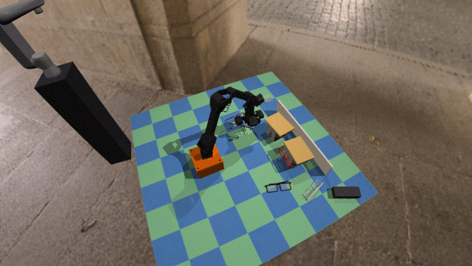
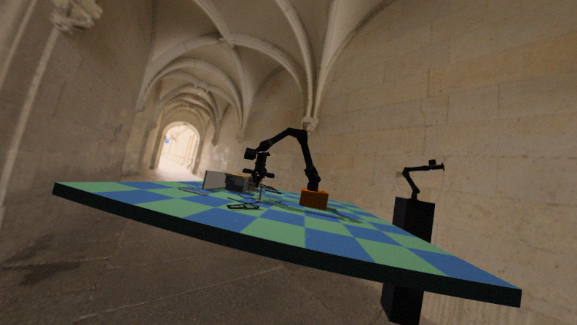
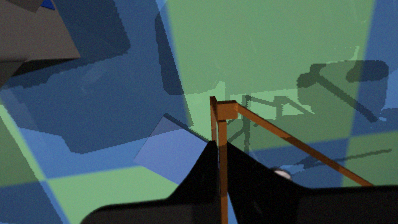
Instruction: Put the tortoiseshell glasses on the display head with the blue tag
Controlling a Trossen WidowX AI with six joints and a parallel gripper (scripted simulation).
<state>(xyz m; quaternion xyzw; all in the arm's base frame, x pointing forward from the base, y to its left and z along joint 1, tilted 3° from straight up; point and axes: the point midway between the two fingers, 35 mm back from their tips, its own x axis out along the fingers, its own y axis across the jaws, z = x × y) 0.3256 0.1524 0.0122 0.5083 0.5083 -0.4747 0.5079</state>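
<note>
My gripper tip is 70 mm past the small grey peg, 90 mm to the right of it and 40 mm above it. Also, from my gripper tip: black case 380 mm ahead, 630 mm to the right, 40 mm below; grey wall panel 310 mm ahead, 180 mm to the right.
</note>
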